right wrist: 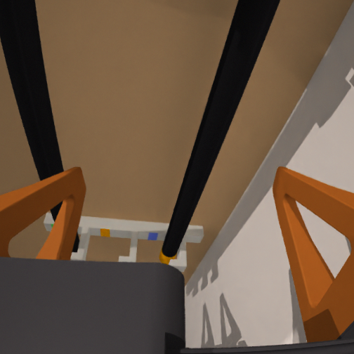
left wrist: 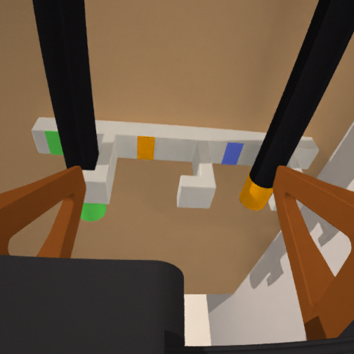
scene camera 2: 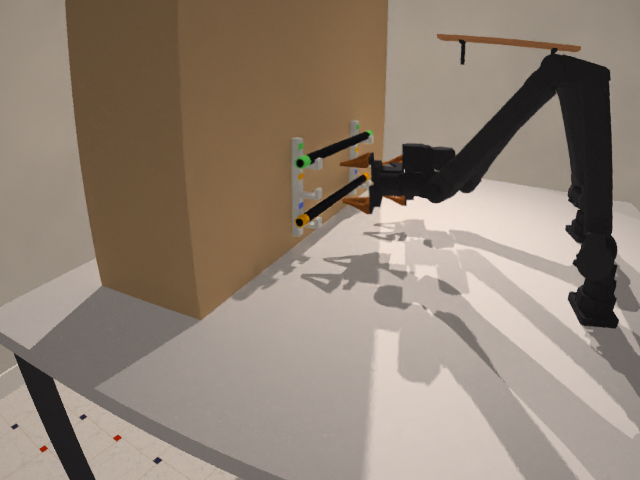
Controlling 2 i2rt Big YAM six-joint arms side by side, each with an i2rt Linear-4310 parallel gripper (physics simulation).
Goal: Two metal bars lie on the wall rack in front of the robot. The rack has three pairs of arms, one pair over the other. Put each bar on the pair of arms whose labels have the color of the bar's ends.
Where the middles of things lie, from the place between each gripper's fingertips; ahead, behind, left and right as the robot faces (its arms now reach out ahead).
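Orange-ended bar (scene camera 2: 303, 219): from my left hand, 8 cm below, 8 cm ahead, 15 cm to the right. Green-ended bar (scene camera 2: 304, 161): my left hand 6 cm below it, 7 cm short of it, 14 cm to the left of it.
Green-ended bar: from my right hand, 11 cm above, 8 cm ahead, 10 cm to the left. Orange-ended bar: my right gripper 4 cm above it, 9 cm short of it, 8 cm to the right of it.
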